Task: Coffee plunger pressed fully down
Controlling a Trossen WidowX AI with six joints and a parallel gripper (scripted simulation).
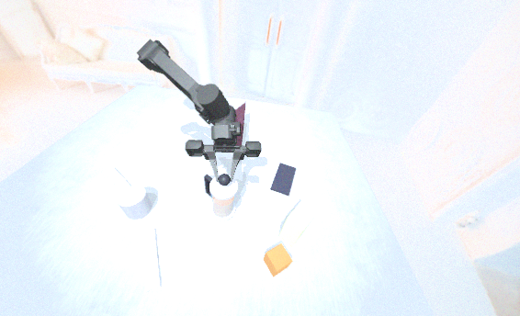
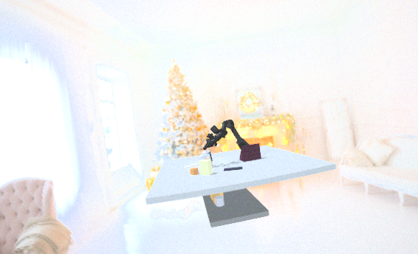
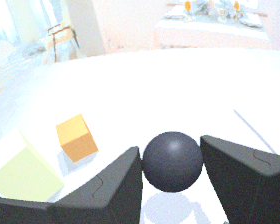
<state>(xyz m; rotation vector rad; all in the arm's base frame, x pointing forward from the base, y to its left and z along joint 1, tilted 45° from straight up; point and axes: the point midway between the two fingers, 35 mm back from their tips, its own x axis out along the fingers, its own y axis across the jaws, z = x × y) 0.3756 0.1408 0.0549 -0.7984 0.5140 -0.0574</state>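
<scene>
Right now my gripper tip is 3 cm past the coffee press, 2 cm to the left of it and 9 cm above it. The rest, counted from my gripper tip: dark flat block (19 cm behind, 21 cm to the left, 17 cm below); then orange cube (12 cm ahead, 16 cm to the left, 15 cm below); then yellow-green block (3 cm ahead, 22 cm to the left, 12 cm below).
</scene>
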